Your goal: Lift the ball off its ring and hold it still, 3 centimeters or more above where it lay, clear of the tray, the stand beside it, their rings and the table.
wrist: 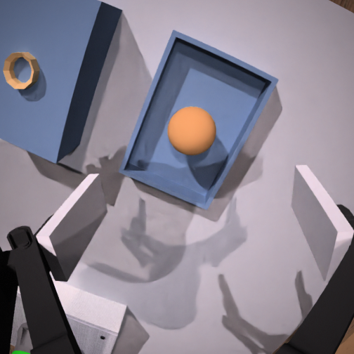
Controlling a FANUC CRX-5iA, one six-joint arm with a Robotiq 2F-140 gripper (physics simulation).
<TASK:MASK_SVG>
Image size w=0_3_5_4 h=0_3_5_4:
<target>gripper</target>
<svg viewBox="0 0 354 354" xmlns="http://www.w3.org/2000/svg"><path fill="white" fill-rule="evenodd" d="M99 173L89 173L58 210L44 221L34 235L31 228L27 225L21 225L8 232L6 238L11 246L11 250L2 251L0 247L0 354L9 354L18 286L32 342L30 354L81 354L49 272L51 270L55 281L67 282L107 213ZM295 165L291 208L299 222L303 235L306 237L322 279L328 283L294 335L287 343L283 343L275 354L334 354L354 317L354 216L346 206L334 203L306 164Z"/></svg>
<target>orange ball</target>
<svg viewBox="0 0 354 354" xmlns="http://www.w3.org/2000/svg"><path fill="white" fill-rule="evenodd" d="M183 107L176 111L169 120L167 135L171 145L178 152L185 155L198 155L206 151L214 142L216 125L214 119L206 110L195 106Z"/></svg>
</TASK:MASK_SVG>
